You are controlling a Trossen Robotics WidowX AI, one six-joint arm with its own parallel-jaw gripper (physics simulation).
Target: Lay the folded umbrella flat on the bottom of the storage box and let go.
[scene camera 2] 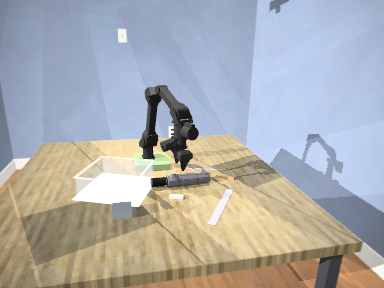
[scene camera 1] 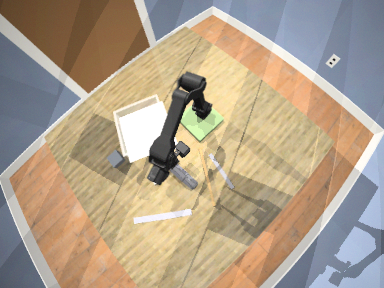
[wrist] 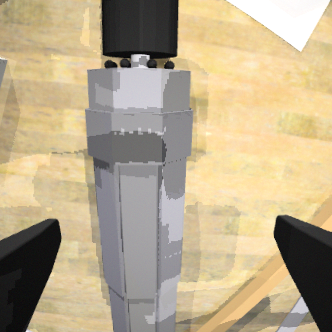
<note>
My gripper (wrist: 168,228) is open and holds nothing. Also in view: a folded umbrella (wrist: 138,122). On the table rest a storage box (scene camera 2: 115,179) and a thin wooden stick (wrist: 275,271).
The storage box shows as well in scene camera 1 (scene camera 1: 139,124).
</note>
